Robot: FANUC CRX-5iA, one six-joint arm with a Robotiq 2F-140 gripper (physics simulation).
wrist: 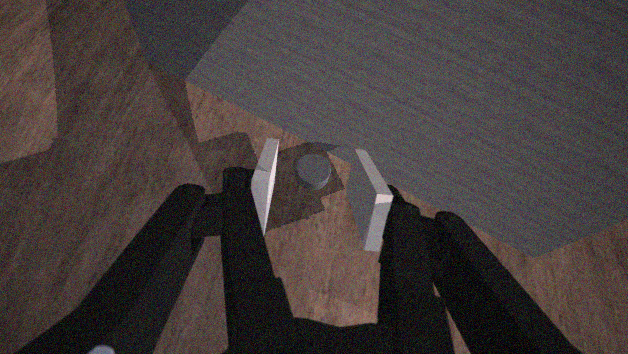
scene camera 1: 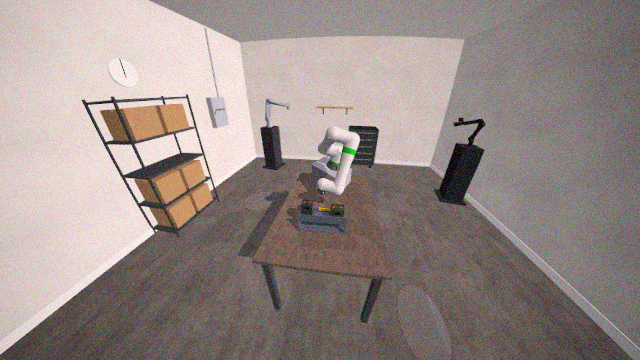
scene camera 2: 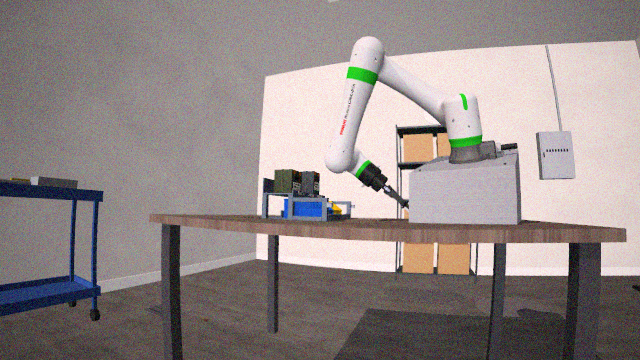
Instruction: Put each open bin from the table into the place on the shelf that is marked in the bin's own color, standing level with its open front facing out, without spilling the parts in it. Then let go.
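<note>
A small grey-blue shelf (scene camera 1: 322,219) (scene camera 2: 325,208) stands on the table. A blue bin (scene camera 2: 306,208) sits in its lower level in scene camera 2. A yellow object (scene camera 1: 324,209) (scene camera 2: 337,207) shows at the blue bin's front side. A dark green box (scene camera 1: 338,209) (scene camera 2: 284,181) and a dark grey box (scene camera 1: 306,207) (scene camera 2: 310,183) stand on top of the shelf. Color marks are too small to tell. My gripper (scene camera 1: 321,196) (scene camera 2: 404,203) (wrist: 313,166) is open part way and empty, low over the table between shelf and base. A small grey cylinder (wrist: 313,170) shows beyond the fingertips.
The arm's grey base block (scene camera 2: 465,195) (wrist: 415,90) stands on the wooden table (scene camera 1: 330,252) (scene camera 2: 380,231) close beside the gripper. A rack (scene camera 1: 159,167) with cardboard boxes stands by the wall. A blue cart (scene camera 2: 95,235) stands apart from the table.
</note>
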